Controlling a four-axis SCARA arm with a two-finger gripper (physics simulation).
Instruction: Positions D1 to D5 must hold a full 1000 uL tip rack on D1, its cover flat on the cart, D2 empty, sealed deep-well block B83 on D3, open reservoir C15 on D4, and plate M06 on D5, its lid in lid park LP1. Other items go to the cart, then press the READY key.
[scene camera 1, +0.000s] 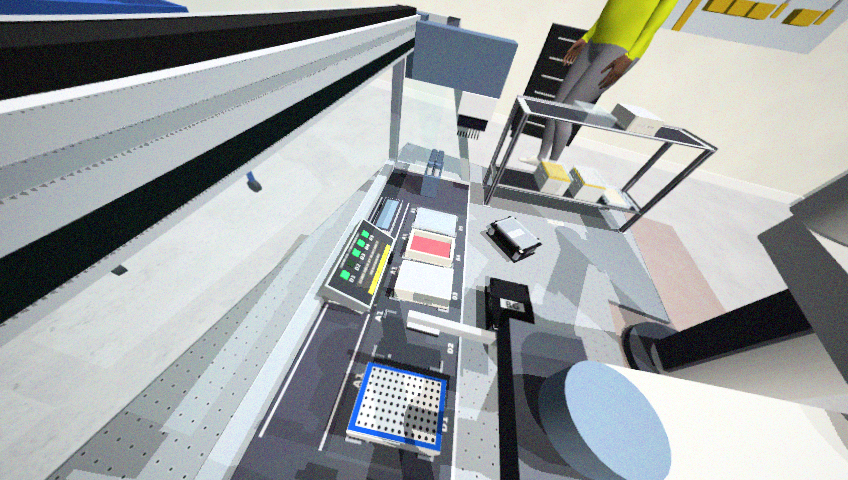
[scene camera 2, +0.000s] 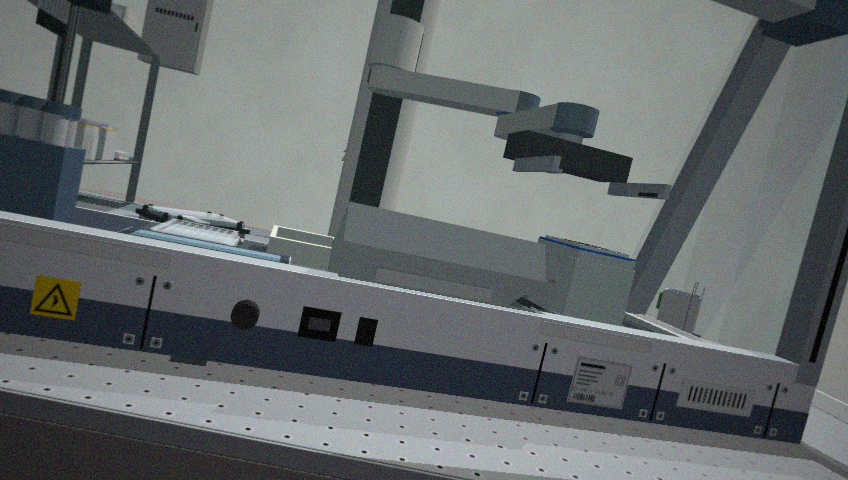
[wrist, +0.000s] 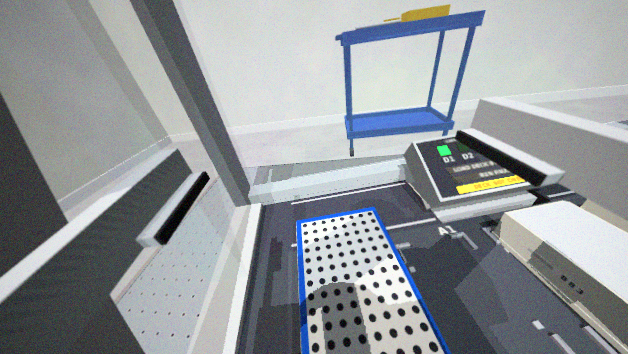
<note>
My gripper holds nothing. I also see a red-topped plate, a clear plate and a gantry beam.
My gripper shows as well in the wrist view.
</note>
